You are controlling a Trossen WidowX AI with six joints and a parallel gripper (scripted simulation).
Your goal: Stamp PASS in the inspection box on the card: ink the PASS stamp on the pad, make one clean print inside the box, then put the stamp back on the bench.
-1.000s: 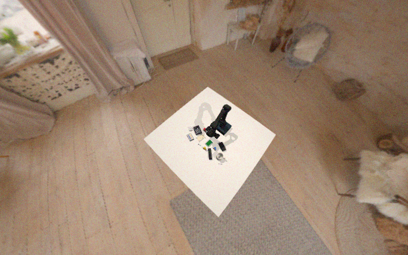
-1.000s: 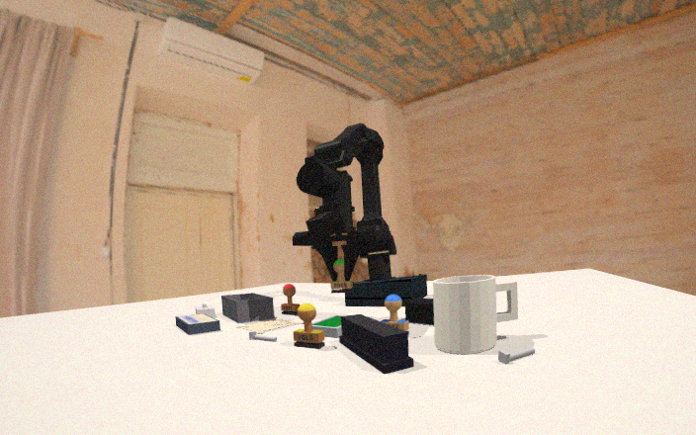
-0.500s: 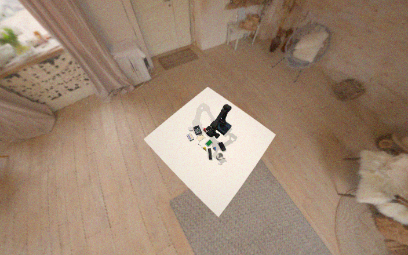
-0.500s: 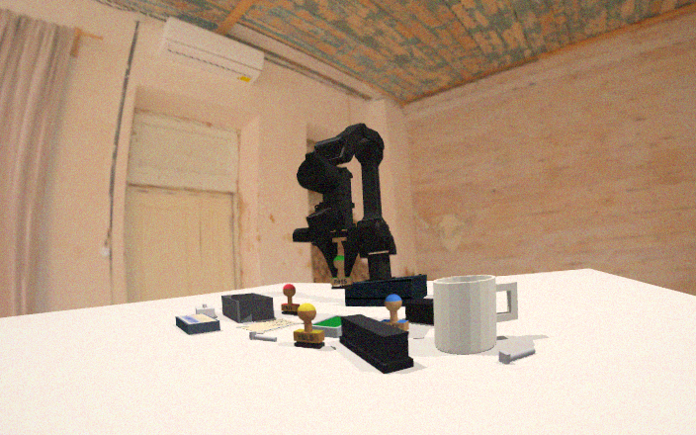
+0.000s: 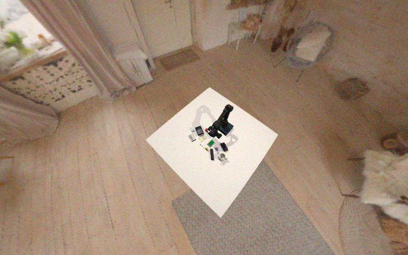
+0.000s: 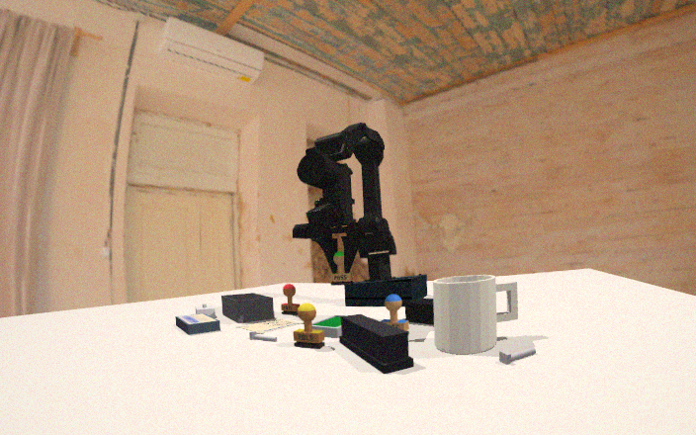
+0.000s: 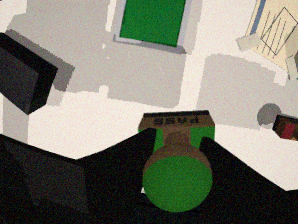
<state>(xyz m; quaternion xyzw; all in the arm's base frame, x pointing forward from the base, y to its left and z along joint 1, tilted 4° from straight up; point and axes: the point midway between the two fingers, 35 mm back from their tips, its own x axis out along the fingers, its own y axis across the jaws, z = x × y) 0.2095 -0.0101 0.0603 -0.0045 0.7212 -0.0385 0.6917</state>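
Right now the green ink pad is 90 mm ahead of my gripper tip, 30 mm to the left of it and 90 mm below it. Also, from my gripper tip: blue-knobbed stamp: 100 mm ahead, 130 mm to the left, 70 mm below; then cream card: 100 mm ahead, 100 mm to the right, 90 mm below; then red-knobbed stamp: 20 mm behind, 130 mm to the right, 70 mm below.
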